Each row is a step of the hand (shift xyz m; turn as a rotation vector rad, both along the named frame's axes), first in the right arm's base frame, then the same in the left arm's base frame.
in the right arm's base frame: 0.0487 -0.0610 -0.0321 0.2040 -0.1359 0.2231
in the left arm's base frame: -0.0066 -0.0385 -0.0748 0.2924 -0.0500 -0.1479
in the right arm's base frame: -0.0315 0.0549 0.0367 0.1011 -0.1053 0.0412
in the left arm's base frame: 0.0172 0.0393 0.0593 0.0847 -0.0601 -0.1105
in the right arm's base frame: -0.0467 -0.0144 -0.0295 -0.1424 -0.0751 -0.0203
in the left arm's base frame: -0.0408 -0.0308 0.0254 -0.0550 -0.1227 0.0908
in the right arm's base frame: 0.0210 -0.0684 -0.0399 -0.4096 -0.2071 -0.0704
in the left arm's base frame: -0.0218 -0.0557 -0.0560 -0.1706 -0.3447 0.2601
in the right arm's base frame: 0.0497 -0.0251 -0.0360 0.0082 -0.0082 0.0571
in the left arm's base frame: -0.0146 -0.0048 -0.0645 0.0573 -0.0045 0.0098
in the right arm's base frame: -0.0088 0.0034 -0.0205 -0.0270 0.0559 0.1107
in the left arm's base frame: -0.0225 -0.0001 0.0018 0.0880 0.0419 0.0813
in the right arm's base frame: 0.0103 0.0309 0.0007 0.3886 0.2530 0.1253
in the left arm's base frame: 0.0000 0.0325 0.0021 0.2095 0.3796 -0.2068
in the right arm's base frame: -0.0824 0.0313 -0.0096 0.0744 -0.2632 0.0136
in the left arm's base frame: -0.0395 -0.0016 0.0794 0.0707 -0.2166 -0.1519
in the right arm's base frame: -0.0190 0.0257 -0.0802 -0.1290 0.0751 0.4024
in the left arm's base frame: -0.0847 0.0167 -0.0022 0.3264 0.0220 0.2778
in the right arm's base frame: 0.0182 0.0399 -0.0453 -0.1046 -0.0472 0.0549
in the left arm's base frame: -0.0418 0.0438 -0.0176 0.0241 -0.0827 0.0936
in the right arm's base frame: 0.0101 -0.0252 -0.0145 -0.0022 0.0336 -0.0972
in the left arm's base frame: -0.0071 -0.0196 -0.0226 -0.0963 0.0303 -0.0200
